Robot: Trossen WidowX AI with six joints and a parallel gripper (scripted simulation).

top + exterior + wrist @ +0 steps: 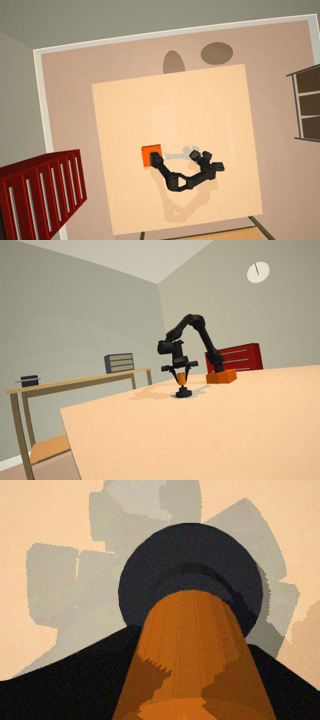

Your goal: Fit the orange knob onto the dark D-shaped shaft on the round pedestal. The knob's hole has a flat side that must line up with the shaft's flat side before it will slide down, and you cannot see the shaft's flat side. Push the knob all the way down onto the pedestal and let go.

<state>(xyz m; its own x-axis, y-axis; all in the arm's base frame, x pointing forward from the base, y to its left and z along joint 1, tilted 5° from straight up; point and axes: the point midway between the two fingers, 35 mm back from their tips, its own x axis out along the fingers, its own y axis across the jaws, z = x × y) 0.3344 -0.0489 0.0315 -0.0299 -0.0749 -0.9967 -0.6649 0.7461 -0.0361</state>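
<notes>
My gripper tip is 2 cm below the orange knob. The rest, counted from my gripper tip: dark round pedestal (4 cm below).
</notes>
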